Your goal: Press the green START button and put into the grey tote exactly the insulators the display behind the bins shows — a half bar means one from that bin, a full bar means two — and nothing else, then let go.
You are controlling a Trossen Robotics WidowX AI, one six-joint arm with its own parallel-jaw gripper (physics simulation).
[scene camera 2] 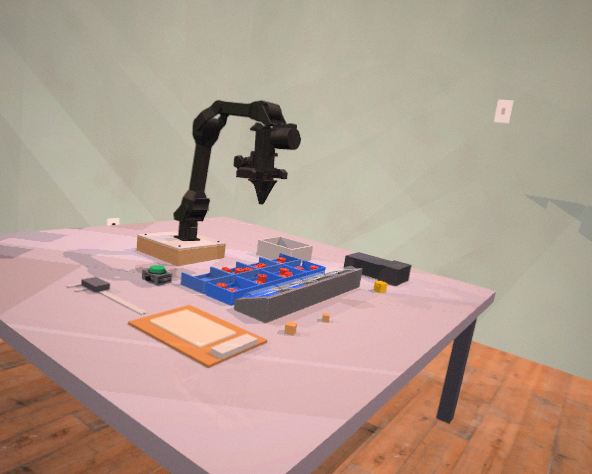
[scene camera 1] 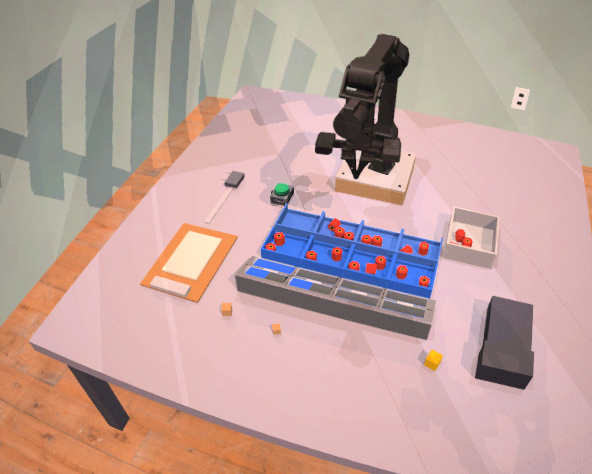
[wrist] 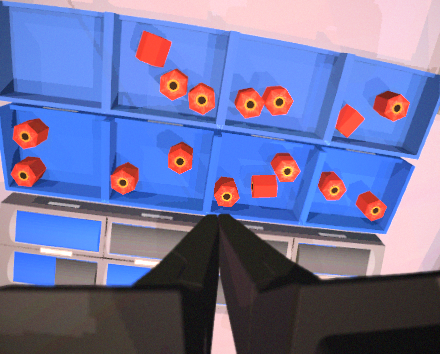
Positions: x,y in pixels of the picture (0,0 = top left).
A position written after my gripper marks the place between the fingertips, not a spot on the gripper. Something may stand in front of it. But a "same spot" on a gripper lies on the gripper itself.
my gripper: scene camera 2; scene camera 1; wrist 217,225
same spot on my gripper: (scene camera 1: 349,155) = (scene camera 2: 266,179)
same spot on orange board with white pad: (scene camera 1: 186,267) = (scene camera 2: 211,332)
